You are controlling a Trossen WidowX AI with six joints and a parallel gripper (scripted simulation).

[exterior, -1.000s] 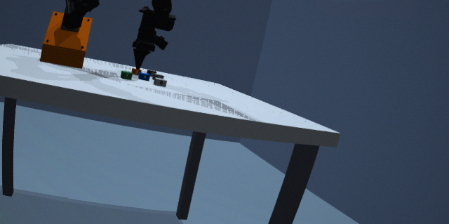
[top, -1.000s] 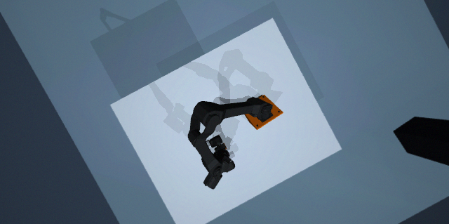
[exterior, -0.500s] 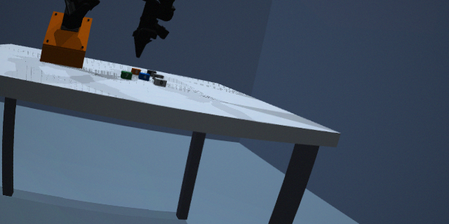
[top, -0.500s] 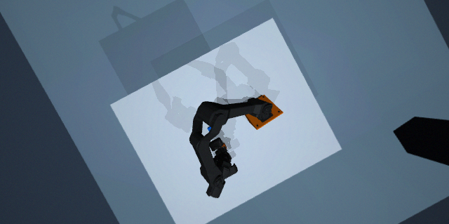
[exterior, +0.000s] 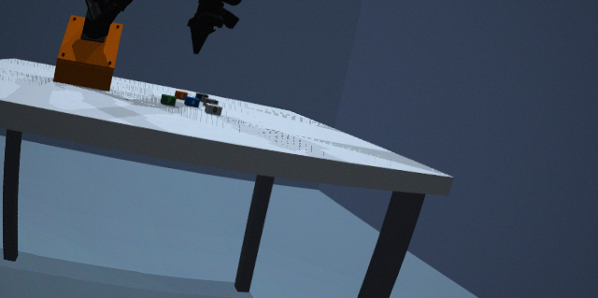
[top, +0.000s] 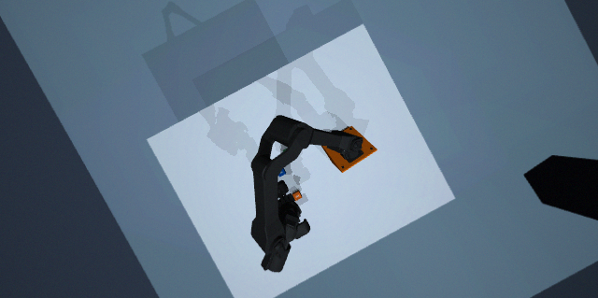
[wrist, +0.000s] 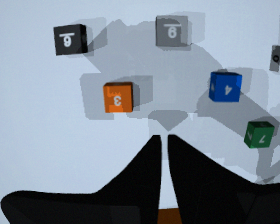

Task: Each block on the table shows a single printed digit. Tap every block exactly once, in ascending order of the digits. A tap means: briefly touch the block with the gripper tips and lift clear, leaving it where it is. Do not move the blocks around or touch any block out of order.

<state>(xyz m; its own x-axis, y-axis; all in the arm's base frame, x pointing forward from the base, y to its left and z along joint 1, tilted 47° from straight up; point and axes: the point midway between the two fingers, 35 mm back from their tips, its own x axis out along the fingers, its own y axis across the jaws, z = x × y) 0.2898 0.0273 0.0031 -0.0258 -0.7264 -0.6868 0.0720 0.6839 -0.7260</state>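
The blue block lies 110 mm below my gripper tip and 80 mm to the right of it. Round my gripper tip: orange block (110 mm below, 40 mm to the left); then grey block (110 mm below, 60 mm ahead, 20 mm to the right); then black block (110 mm below, 90 mm to the left, 70 mm ahead).
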